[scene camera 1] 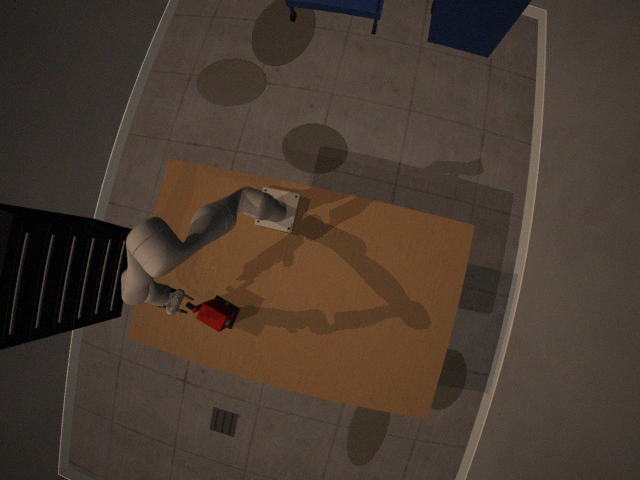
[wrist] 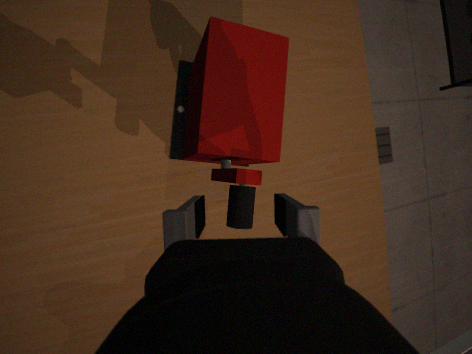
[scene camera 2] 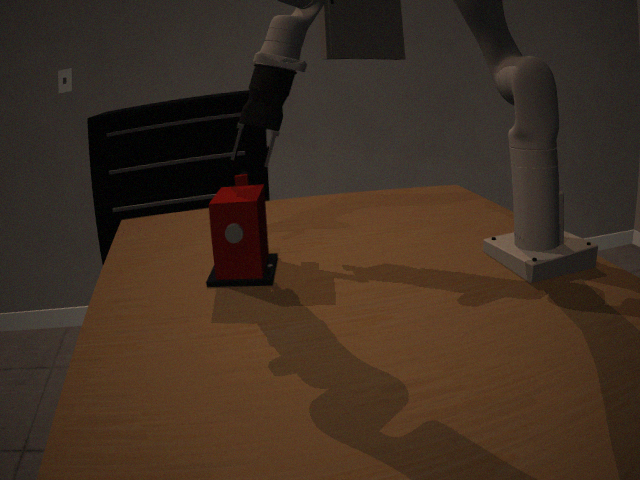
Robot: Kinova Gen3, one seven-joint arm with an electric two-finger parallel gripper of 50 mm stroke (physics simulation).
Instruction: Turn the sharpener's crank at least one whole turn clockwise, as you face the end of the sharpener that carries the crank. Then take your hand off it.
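Seen in the pictures: gripper, fingertip midpoint: (scene camera 1: pixel 188 305) (wrist: pixel 239 209) (scene camera 2: pixel 248 162); arm's base at its link origin: (scene camera 1: pixel 276 211) (scene camera 2: pixel 537 243).
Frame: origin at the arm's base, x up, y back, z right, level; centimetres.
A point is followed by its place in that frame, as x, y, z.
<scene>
The red sharpener (scene camera 1: pixel 215 314) {9.6, -48.3, 4.3} (scene camera 2: pixel 238 237) {4.5, -50.1, -1.0} (wrist: pixel 245 95) {9.6, -50.3, 6.0} stands upright on its black base on the table. Its crank arm (scene camera 2: pixel 241 179) (wrist: pixel 236 176) is red and points upward, its tip showing above the sharpener's top in scene camera 2. The crank's black knob (scene camera 1: pixel 191 306) {10.8, -49.5, 14.7} (wrist: pixel 241 206) {11.0, -49.7, 15.3} sticks out from the arm, away from the body. My gripper (scene camera 1: pixel 187 304) {12.8, -48.9, 15.3} (scene camera 2: pixel 250 148) {12.8, -48.9, 15.3} (wrist: pixel 239 209) {12.8, -48.9, 15.3} is open, its fingers wide apart. In the wrist view the knob shows between the two fingers with a gap on each side. In scene camera 2 the fingertips are above the crank's top.
The wooden table (scene camera 1: pixel 330 351) {-3.2, -46.5, -45.2} (scene camera 2: pixel 170 392) {-3.2, -56.9, -31.7} carries the arm's white base plate (scene camera 1: pixel 290 211) {0.4, 2.4, -5.8} (scene camera 2: pixel 555 266) {-1.2, -0.3, -8.7}. A black slatted chair (scene camera 1: pixel 62 227) (scene camera 2: pixel 98 170) stands at the table edge behind the crank end. The table's edge (wrist: pixel 381 200) {-3.2, -79.9, 16.6} runs along the right in the wrist view.
</scene>
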